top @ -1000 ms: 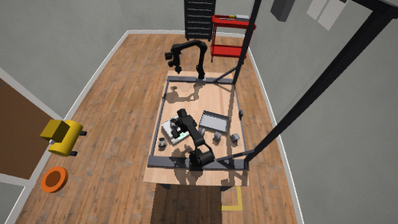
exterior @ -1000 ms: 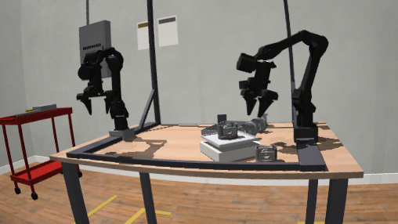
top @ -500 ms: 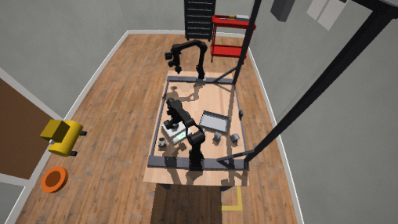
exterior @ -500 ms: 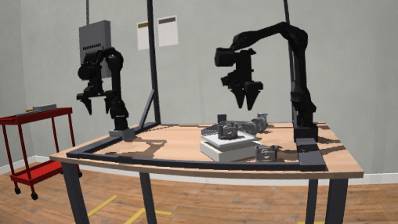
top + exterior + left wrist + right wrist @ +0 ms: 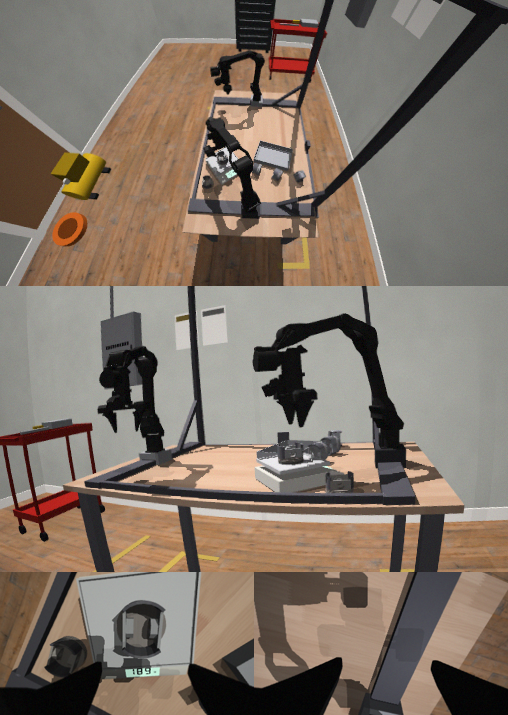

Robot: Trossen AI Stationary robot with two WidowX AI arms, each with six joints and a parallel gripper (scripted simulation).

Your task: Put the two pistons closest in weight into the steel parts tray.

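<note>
My left hand is 14 cm above the scale plate, 1 cm to the left of it and 1 cm short of it. Also, from my left hand: steel parts tray: 32 cm behind, 19 cm below, 10 cm to the right; white scale: 16 cm below, 1 cm to the right.
</note>
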